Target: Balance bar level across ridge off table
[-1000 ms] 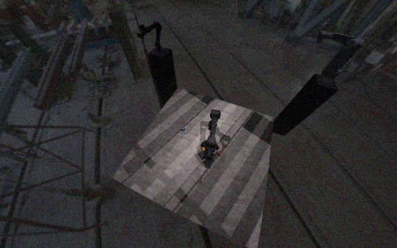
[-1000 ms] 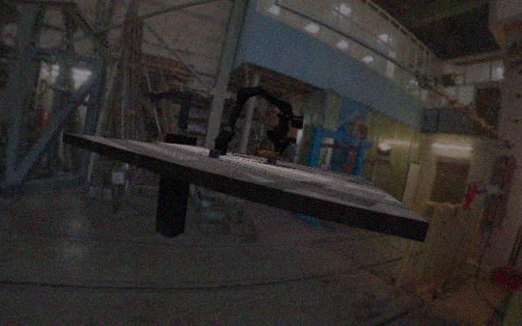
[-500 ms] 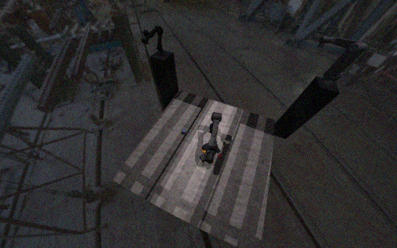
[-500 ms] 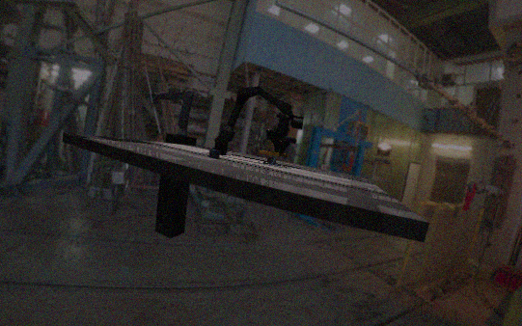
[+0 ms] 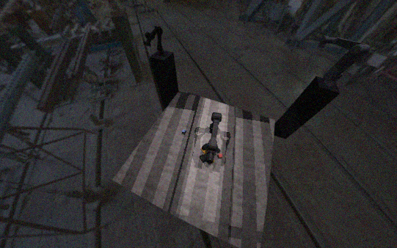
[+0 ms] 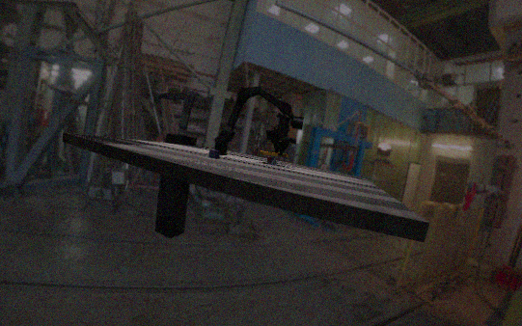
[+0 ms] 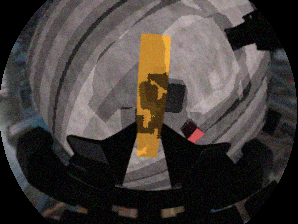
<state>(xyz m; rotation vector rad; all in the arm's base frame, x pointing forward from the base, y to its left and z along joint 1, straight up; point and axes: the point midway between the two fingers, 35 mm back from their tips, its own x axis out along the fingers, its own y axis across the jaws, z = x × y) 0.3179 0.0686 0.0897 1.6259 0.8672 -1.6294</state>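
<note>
The bar lies 20 mm behind my gripper tip and 20 mm to the right of it. The rest, counted from my gripper tip: small blue block 180 mm behind, 350 mm to the right, 40 mm below; small red block 70 mm behind, 90 mm to the left, 40 mm below.
</note>
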